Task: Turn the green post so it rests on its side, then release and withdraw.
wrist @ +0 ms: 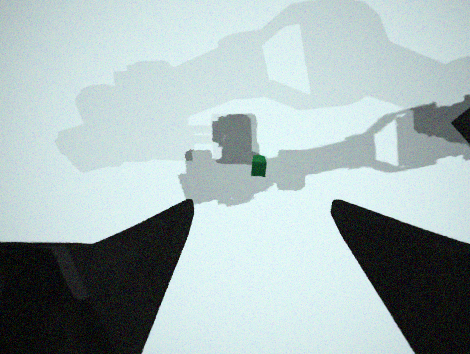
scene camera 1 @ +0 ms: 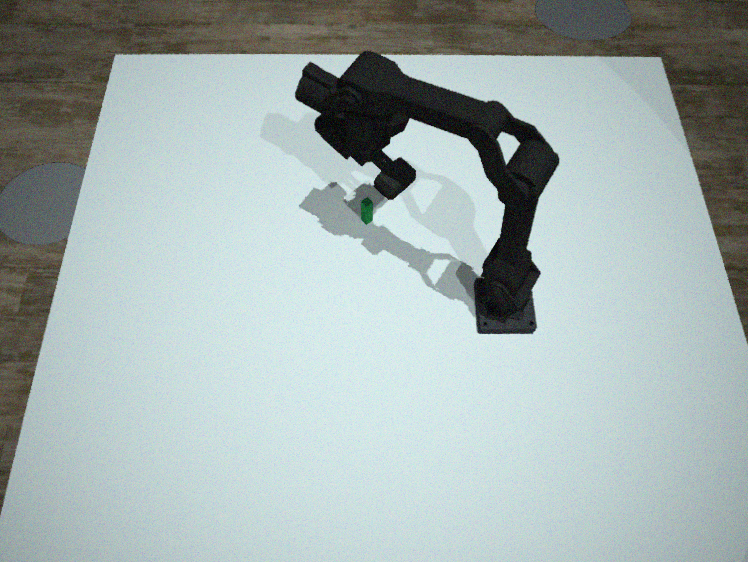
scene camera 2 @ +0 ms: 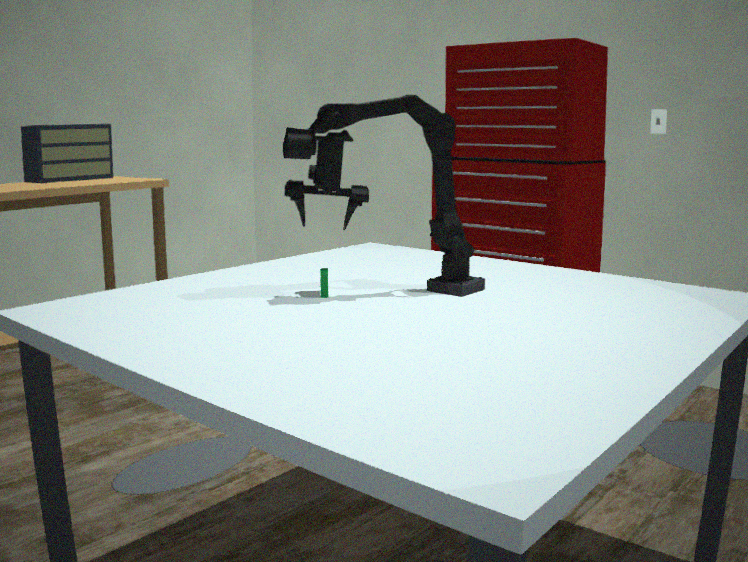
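The green post (scene camera 1: 367, 211) (scene camera 2: 324, 282) (wrist: 258, 166) stands upright on the white table, in the arm's shadow. In the wrist view it shows near the middle, beyond the fingertips and between their lines. My gripper (scene camera 2: 324, 228) (wrist: 261, 205) is open and empty, pointing down. It hangs well above the table and above the post, touching nothing. In scene camera 1 the fingertips are hidden or too dark to tell apart under the arm.
The white table (scene camera 1: 302, 423) (scene camera 2: 423, 374) carries the arm's base (scene camera 1: 506, 320) (scene camera 2: 456, 285), to the right of the post in both scene views. A red cabinet (scene camera 2: 574, 108) and a wooden side table (scene camera 2: 158, 229) with a drawer box (scene camera 2: 75, 152) stand behind the table.
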